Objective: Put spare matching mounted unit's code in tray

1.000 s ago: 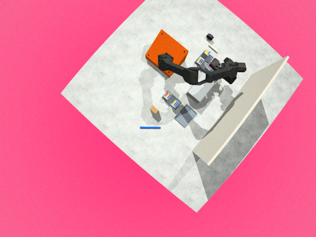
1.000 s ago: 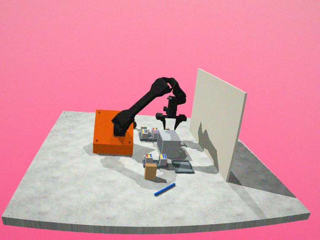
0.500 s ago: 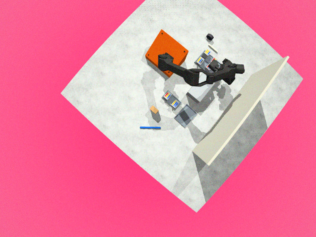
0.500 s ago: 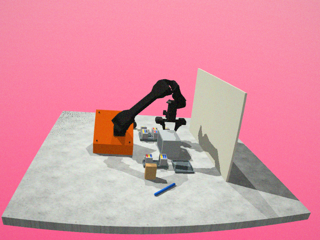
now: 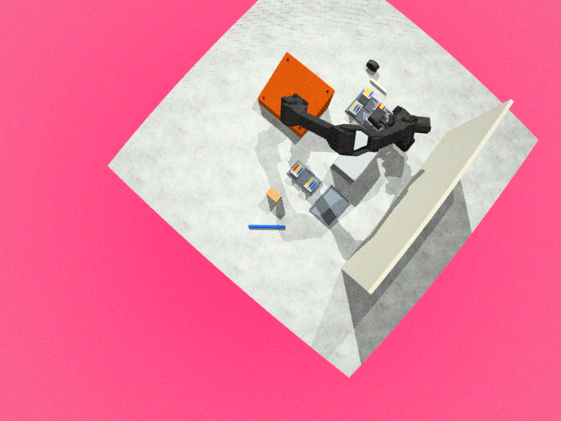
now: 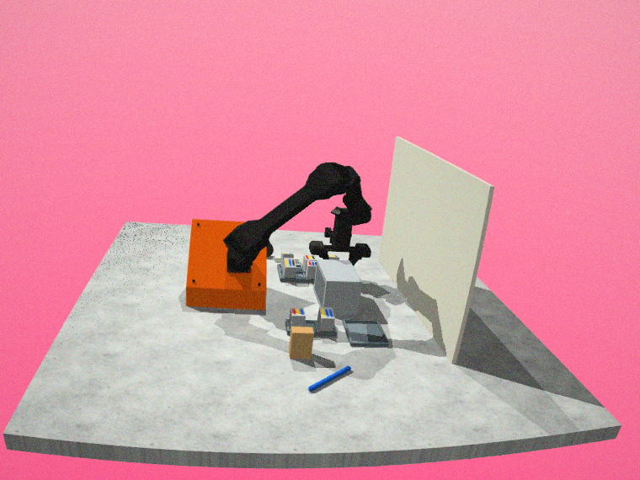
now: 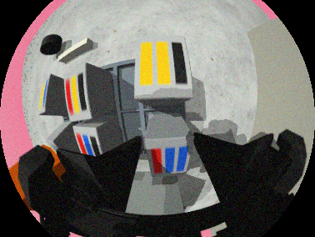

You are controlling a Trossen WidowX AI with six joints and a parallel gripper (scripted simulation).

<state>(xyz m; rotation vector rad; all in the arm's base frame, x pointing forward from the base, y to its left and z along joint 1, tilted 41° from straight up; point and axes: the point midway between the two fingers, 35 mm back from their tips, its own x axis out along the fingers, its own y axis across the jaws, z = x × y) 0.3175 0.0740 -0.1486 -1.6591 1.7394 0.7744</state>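
My gripper tip is now 350 mm to the left of the flat grey tray and 20 mm above it. Also, from my gripper tip: cream bar (150 mm to the left, 140 mm behind, 10 mm below); then black puck (210 mm behind, 190 mm to the left); then mounted unit (150 mm to the right, 40 mm behind, 30 mm above).
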